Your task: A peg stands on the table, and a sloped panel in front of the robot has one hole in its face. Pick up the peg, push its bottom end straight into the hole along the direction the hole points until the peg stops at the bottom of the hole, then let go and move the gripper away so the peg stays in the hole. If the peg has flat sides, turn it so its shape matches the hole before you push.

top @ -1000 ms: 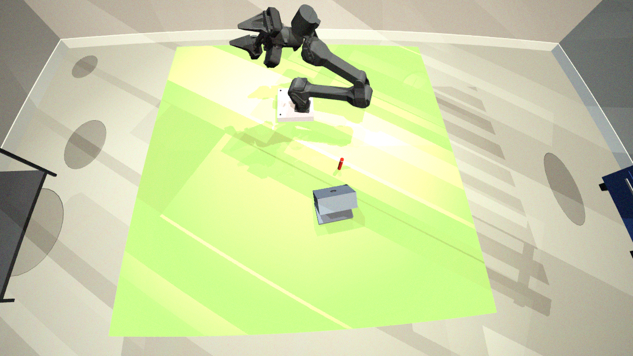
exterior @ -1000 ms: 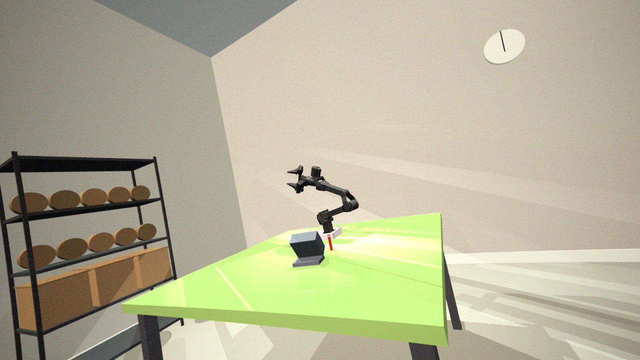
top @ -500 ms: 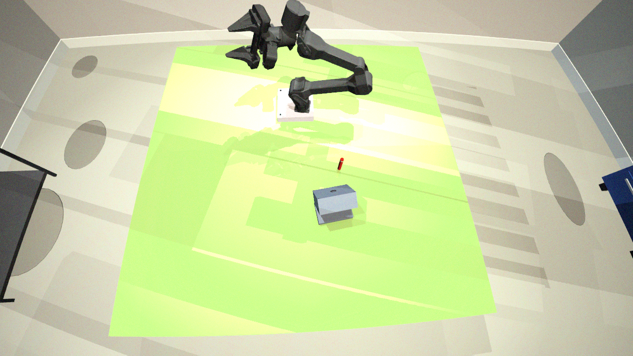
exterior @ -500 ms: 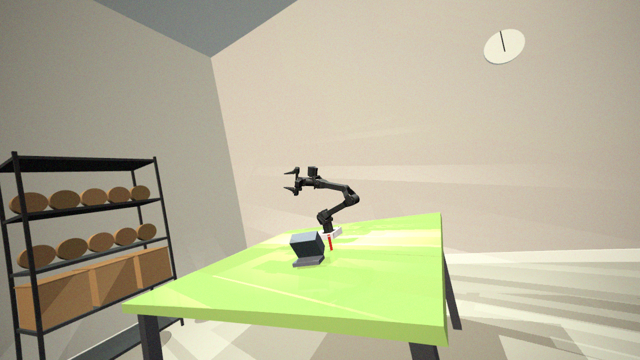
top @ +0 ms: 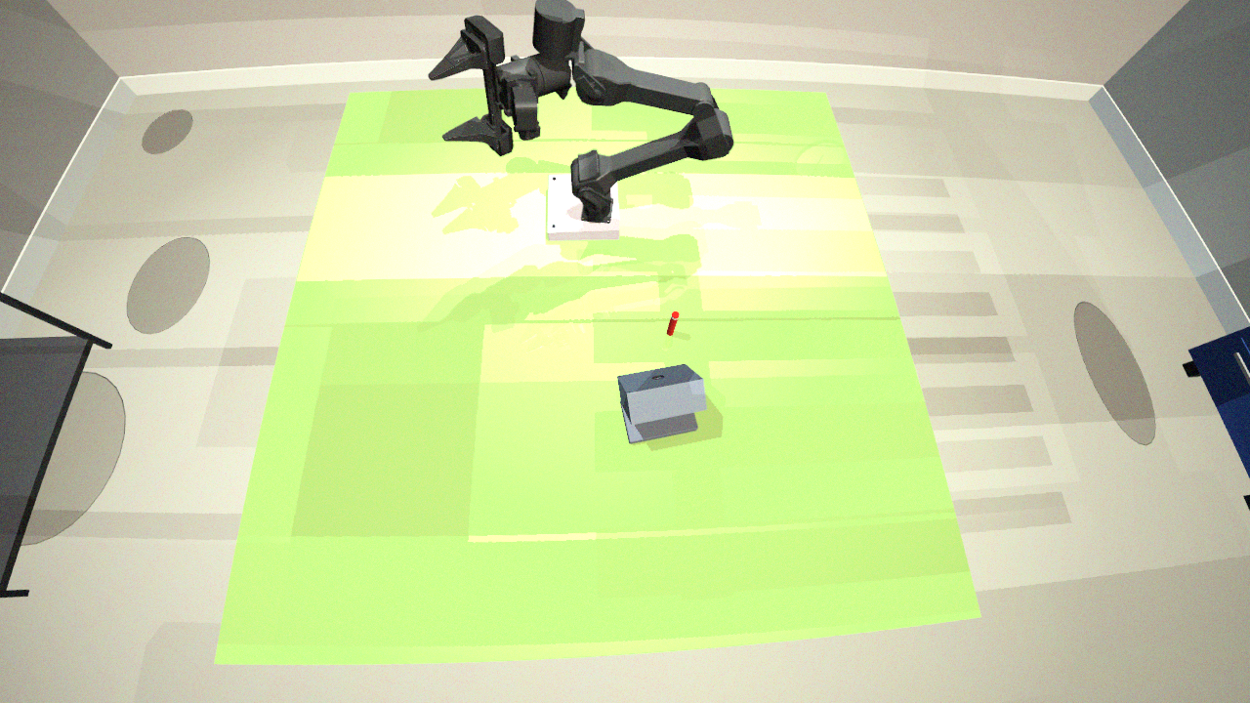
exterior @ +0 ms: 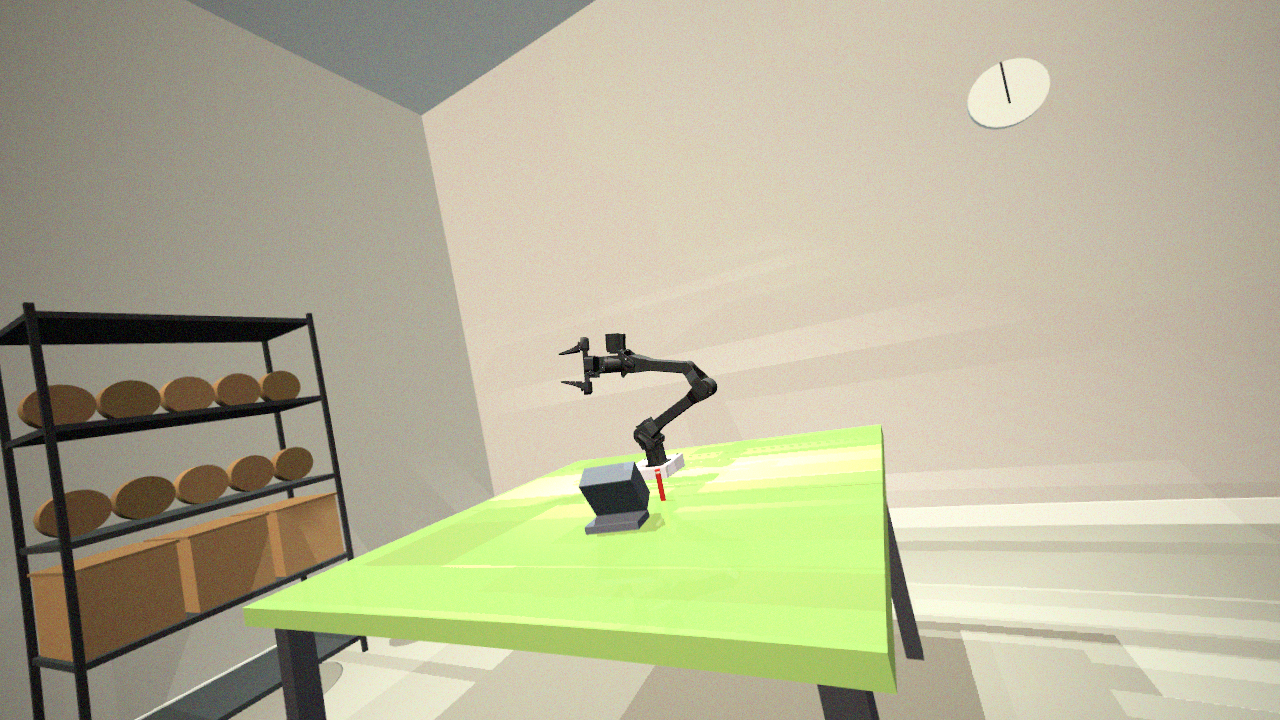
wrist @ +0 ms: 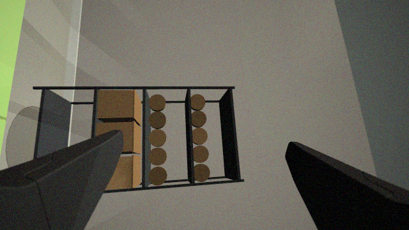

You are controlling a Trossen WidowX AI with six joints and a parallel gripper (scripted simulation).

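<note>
The red peg is 380 mm to the left of my gripper tip, 350 mm below it and 100 mm ahead of it. From my gripper tip the other things lie so: grey sloped panel block: 360 mm to the left, 330 mm below, 250 mm ahead.
</note>
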